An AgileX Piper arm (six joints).
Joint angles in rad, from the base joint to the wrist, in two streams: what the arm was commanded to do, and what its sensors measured. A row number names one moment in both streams.
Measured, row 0: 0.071, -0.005, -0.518, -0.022, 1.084, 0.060
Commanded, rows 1 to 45: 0.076, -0.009, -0.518, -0.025, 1.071, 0.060; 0.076, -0.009, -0.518, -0.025, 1.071, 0.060; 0.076, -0.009, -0.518, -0.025, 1.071, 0.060; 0.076, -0.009, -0.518, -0.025, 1.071, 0.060; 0.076, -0.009, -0.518, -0.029, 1.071, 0.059; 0.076, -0.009, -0.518, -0.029, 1.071, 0.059; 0.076, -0.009, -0.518, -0.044, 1.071, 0.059; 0.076, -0.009, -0.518, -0.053, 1.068, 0.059; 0.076, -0.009, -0.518, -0.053, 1.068, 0.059; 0.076, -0.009, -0.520, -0.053, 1.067, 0.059; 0.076, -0.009, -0.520, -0.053, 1.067, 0.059; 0.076, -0.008, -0.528, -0.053, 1.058, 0.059; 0.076, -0.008, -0.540, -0.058, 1.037, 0.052; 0.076, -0.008, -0.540, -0.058, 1.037, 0.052; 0.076, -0.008, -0.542, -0.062, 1.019, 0.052; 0.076, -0.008, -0.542, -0.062, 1.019, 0.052; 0.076, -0.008, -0.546, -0.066, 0.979, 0.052; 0.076, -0.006, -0.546, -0.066, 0.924, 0.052; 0.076, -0.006, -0.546, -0.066, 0.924, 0.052; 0.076, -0.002, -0.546, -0.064, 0.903, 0.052; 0.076, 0.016, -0.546, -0.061, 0.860, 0.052; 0.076, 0.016, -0.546, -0.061, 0.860, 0.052; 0.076, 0.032, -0.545, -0.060, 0.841, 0.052; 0.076, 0.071, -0.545, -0.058, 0.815, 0.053; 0.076, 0.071, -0.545, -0.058, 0.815, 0.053; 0.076, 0.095, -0.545, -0.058, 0.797, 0.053; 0.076, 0.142, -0.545, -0.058, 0.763, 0.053; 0.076, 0.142, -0.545, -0.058, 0.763, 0.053; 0.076, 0.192, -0.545, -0.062, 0.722, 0.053; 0.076, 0.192, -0.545, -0.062, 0.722, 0.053; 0.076, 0.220, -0.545, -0.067, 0.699, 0.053; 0.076, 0.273, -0.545, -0.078, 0.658, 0.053; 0.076, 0.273, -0.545, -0.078, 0.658, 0.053; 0.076, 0.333, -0.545, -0.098, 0.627, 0.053; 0.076, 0.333, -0.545, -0.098, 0.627, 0.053; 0.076, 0.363, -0.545, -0.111, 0.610, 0.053; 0.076, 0.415, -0.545, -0.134, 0.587, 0.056; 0.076, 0.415, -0.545, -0.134, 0.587, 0.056; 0.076, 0.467, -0.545, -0.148, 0.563, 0.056; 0.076, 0.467, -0.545, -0.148, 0.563, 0.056; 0.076, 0.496, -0.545, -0.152, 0.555, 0.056; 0.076, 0.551, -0.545, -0.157, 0.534, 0.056; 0.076, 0.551, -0.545, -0.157, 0.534, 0.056; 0.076, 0.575, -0.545, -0.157, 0.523, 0.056; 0.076, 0.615, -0.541, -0.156, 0.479, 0.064
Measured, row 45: 0.071, 0.570, -0.538, -0.146, 0.543, 0.059
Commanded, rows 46 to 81: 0.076, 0.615, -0.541, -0.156, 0.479, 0.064; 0.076, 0.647, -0.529, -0.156, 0.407, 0.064; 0.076, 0.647, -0.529, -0.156, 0.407, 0.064; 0.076, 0.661, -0.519, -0.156, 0.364, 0.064; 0.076, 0.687, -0.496, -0.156, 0.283, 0.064; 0.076, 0.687, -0.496, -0.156, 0.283, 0.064; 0.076, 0.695, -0.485, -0.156, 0.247, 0.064; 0.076, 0.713, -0.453, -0.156, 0.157, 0.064; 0.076, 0.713, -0.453, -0.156, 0.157, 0.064; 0.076, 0.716, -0.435, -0.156, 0.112, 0.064; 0.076, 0.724, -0.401, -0.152, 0.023, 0.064; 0.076, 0.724, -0.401, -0.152, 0.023, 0.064; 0.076, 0.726, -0.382, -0.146, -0.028, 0.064; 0.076, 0.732, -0.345, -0.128, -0.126, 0.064; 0.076, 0.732, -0.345, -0.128, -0.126, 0.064; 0.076, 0.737, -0.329, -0.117, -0.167, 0.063; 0.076, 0.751, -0.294, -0.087, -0.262, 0.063; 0.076, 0.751, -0.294, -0.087, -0.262, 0.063; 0.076, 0.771, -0.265, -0.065, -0.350, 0.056; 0.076, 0.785, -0.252, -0.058, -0.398, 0.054; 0.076, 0.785, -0.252, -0.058, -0.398, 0.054; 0.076, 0.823, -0.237, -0.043, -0.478, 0.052; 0.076, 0.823, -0.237, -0.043, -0.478, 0.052; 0.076, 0.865, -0.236, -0.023, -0.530, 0.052; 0.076, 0.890, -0.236, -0.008, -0.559, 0.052; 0.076, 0.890, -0.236, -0.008, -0.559, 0.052; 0.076, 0.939, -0.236, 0.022, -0.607, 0.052; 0.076, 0.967, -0.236, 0.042, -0.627, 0.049; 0.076, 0.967, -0.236, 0.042, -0.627, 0.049; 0.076, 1.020, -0.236, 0.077, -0.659, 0.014; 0.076, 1.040, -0.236, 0.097, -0.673, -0.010; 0.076, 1.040, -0.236, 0.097, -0.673, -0.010; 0.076, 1.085, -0.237, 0.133, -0.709, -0.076; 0.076, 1.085, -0.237, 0.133, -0.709, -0.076; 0.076, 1.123, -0.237, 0.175, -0.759, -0.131; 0.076, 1.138, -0.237, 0.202, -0.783, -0.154
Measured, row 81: 0.071, 1.101, -0.238, 0.139, -0.701, -0.076
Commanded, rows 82 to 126: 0.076, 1.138, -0.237, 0.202, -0.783, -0.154; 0.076, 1.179, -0.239, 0.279, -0.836, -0.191; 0.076, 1.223, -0.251, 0.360, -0.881, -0.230; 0.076, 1.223, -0.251, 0.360, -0.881, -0.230; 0.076, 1.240, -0.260, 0.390, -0.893, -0.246; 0.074, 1.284, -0.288, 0.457, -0.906, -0.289; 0.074, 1.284, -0.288, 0.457, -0.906, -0.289; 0.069, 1.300, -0.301, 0.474, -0.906, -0.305; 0.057, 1.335, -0.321, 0.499, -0.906, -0.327; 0.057, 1.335, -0.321, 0.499, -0.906, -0.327; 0.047, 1.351, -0.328, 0.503, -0.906, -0.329; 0.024, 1.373, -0.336, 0.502, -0.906, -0.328; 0.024, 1.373, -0.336, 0.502, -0.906, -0.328; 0.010, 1.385, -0.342, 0.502, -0.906, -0.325; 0.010, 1.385, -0.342, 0.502, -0.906, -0.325; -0.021, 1.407, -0.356, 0.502, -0.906, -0.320; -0.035, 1.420, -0.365, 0.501, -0.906, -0.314; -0.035, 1.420, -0.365, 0.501, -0.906, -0.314; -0.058, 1.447, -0.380, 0.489, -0.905, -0.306; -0.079, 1.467, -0.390, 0.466, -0.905, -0.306; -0.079, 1.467, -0.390, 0.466, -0.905, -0.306; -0.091, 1.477, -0.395, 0.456, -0.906, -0.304; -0.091, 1.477, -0.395, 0.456, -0.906, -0.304; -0.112, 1.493, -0.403, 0.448, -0.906, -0.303; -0.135, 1.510, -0.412, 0.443, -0.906, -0.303; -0.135, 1.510, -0.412, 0.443, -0.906, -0.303; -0.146, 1.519, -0.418, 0.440, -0.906, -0.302; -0.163, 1.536, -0.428, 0.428, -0.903, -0.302; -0.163, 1.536, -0.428, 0.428, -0.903, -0.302; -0.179, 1.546, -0.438, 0.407, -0.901, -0.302; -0.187, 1.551, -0.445, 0.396, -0.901, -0.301; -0.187, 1.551, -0.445, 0.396, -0.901, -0.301; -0.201, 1.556, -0.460, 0.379, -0.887, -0.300; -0.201, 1.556, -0.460, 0.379, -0.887, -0.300; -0.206, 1.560, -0.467, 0.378, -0.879, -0.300; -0.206, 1.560, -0.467, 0.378, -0.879, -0.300; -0.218, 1.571, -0.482, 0.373, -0.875, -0.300; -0.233, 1.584, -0.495, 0.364, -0.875, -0.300; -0.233, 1.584, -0.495, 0.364, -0.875, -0.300; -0.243, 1.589, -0.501, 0.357, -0.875, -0.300; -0.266, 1.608, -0.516, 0.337, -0.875, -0.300; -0.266, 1.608, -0.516, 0.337, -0.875, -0.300; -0.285, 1.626, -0.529, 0.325, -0.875, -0.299; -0.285, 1.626, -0.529, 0.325, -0.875, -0.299; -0.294, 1.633, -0.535, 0.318, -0.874, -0.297
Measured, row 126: -0.268, 1.615, -0.512, 0.345, -0.870, -0.301
